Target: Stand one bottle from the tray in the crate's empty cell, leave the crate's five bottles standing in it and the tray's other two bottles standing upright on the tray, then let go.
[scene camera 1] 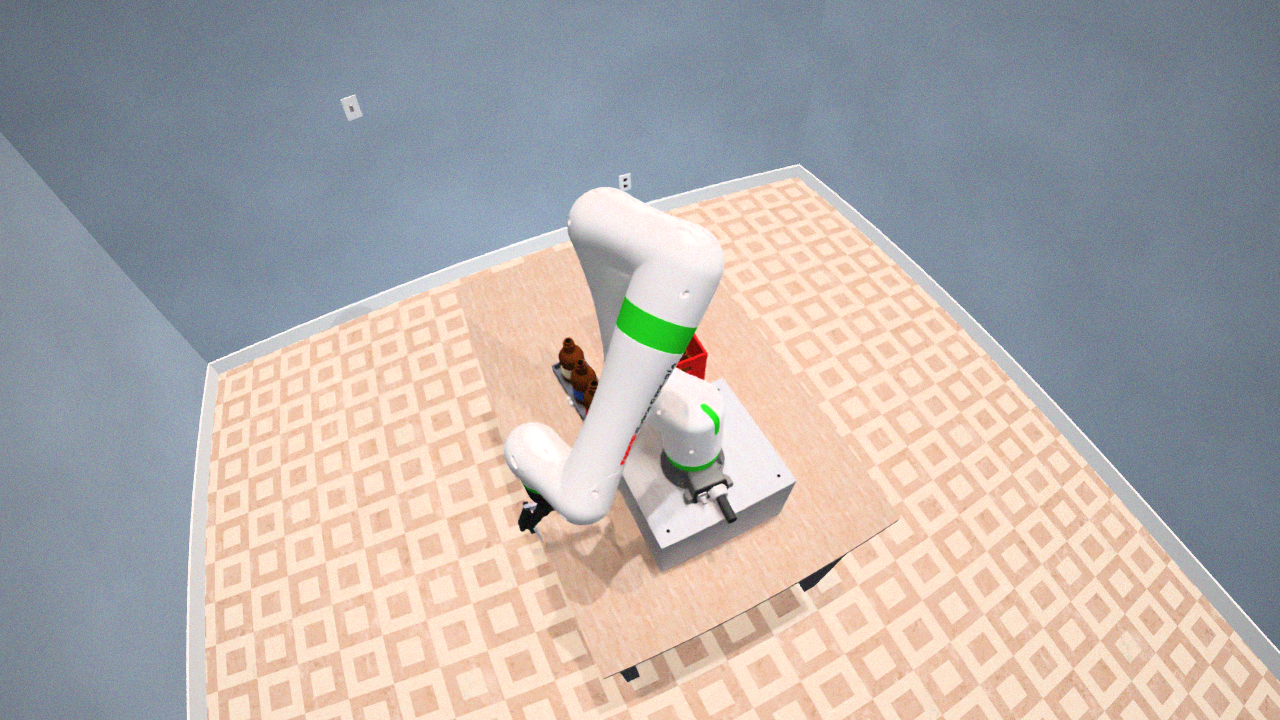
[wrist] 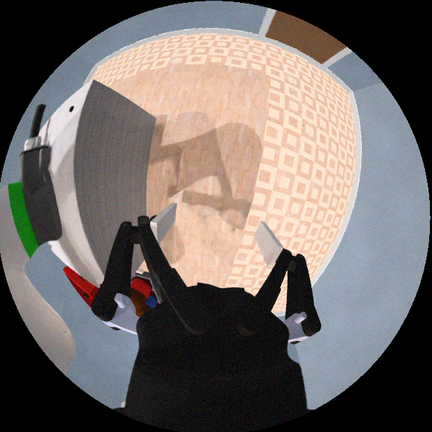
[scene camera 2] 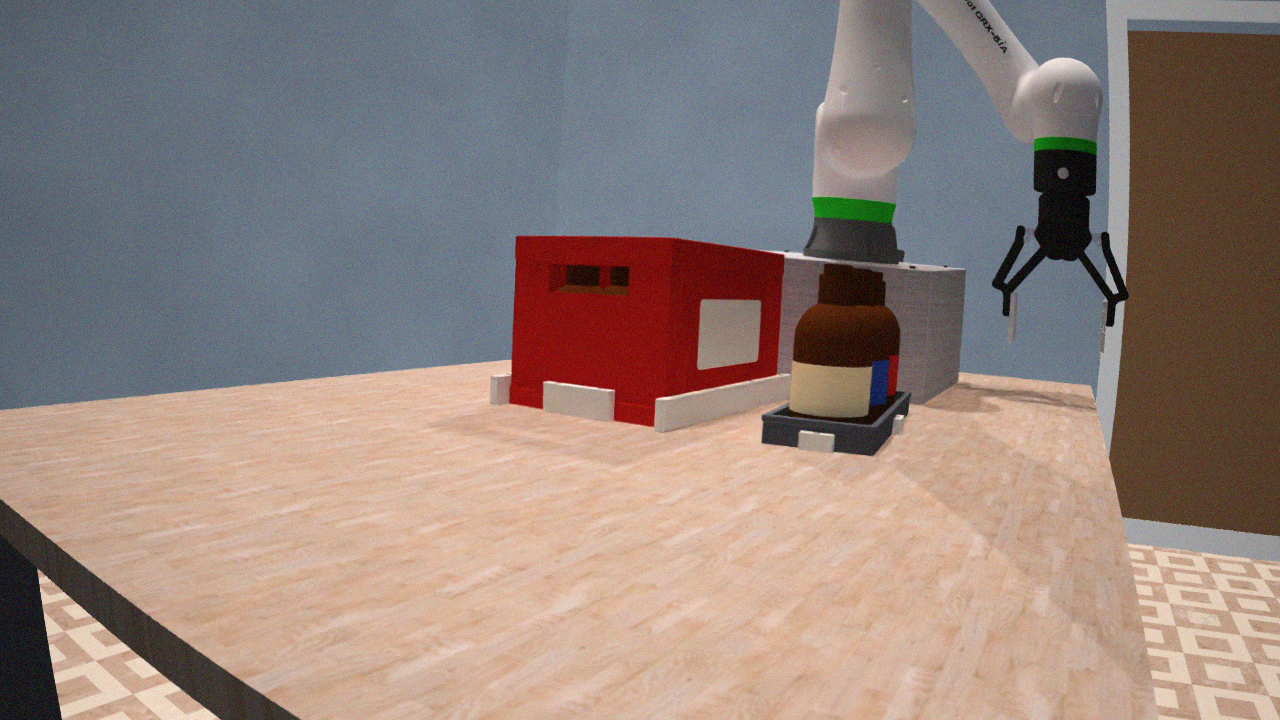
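Where they show: gripper, fingertip midpoint: [scene camera 1: 566, 525] [scene camera 2: 1055, 346]; arm's base, link origin: [scene camera 1: 692, 461] [scene camera 2: 851, 259].
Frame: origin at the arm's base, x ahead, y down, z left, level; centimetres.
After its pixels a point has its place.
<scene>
Three brown bottles stand upright in a row on the dark tray [scene camera 1: 563, 383] {x 44.8, y 15.8, z 20.9 cm} [scene camera 2: 778, 433] {x 54.2, y 17.4, z 14.2 cm}: one with a cream label [scene camera 1: 569, 355] {x 46.5, y 6.3, z 17.2 cm} [scene camera 2: 830, 386] {x 52.0, y 13.1, z 17.8 cm}, one with a blue label [scene camera 1: 583, 376] {x 37.8, y 6.2, z 15.6 cm} [scene camera 2: 879, 383] {x 41.1, y 13.5, z 18.9 cm} [wrist: 151, 301], and one with a red label [scene camera 2: 893, 374] {x 32.4, y 13.4, z 17.7 cm} [wrist: 141, 286]. They overlap in scene camera 2. The red crate [scene camera 1: 697, 358] {x 28.5, y 1.4, z -14.0 cm} [scene camera 2: 595, 335] {x 55.4, y 10.5, z -5.2 cm} [wrist: 79, 285] stands beside the tray; its cells and bottles are mostly hidden, with brown showing through its handle slot. My gripper [scene camera 1: 533, 530] [scene camera 2: 1058, 329] {x -0.7, y 10.3, z 32.6 cm} [wrist: 217, 220] is open and empty, pointing down, high near the table's edge, away from tray and crate.
The grey base block [scene camera 1: 751, 465] {x -6.8, y -0.8, z -12.0 cm} [scene camera 2: 930, 331] {x 14.8, y 9.1, z 17.2 cm} [wrist: 112, 175] carries the arm and stands behind the crate and tray in scene camera 2. Low pale stops [scene camera 2: 578, 401] {x 56.6, y 16.9, z -5.9 cm} edge the crate's foot. Small pale stops [scene camera 2: 815, 441] {x 54.4, y 17.5, z 17.8 cm} touch the tray. The wooden table [scene camera 1: 644, 608] {x -24.7, y 18.5, z 21.7 cm} [scene camera 2: 626, 555] {x 86.3, y 18.4, z 21.1 cm} ends near the gripper.
</scene>
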